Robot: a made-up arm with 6 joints.
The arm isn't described. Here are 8 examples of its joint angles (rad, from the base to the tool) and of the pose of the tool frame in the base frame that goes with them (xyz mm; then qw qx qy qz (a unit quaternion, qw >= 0)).
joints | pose
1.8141 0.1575 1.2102 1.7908 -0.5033 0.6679 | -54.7 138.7 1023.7 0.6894 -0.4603 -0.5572 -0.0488
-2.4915 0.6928 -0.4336 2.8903 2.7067 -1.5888 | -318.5 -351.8 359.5 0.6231 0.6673 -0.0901 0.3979
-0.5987 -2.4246 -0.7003 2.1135 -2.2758 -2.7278 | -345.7 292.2 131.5 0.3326 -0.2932 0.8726 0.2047
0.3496 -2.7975 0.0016 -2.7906 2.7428 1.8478 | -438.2 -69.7 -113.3 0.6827 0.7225 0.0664 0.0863
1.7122 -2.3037 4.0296 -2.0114 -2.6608 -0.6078 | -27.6 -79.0 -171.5 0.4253 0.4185 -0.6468 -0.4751
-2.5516 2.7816 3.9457 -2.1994 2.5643 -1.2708 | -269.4 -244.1 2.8 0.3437 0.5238 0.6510 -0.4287
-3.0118 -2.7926 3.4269 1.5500 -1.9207 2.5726 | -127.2 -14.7 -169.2 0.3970 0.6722 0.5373 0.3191
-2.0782 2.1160 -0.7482 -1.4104 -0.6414 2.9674 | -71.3 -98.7 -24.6 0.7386 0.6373 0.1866 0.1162
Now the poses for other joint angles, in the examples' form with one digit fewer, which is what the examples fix.
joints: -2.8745 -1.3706 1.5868 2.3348 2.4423 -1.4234
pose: 780 149 320 0.026 0.398 -0.860 0.318
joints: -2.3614 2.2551 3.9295 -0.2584 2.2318 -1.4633
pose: -332 -206 208 0.408 -0.714 -0.126 0.555
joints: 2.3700 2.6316 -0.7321 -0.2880 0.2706 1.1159
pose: 87 36 -117 0.375 0.862 -0.304 -0.154
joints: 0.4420 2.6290 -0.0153 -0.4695 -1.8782 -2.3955
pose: 5 -86 -311 0.256 0.528 -0.078 0.806
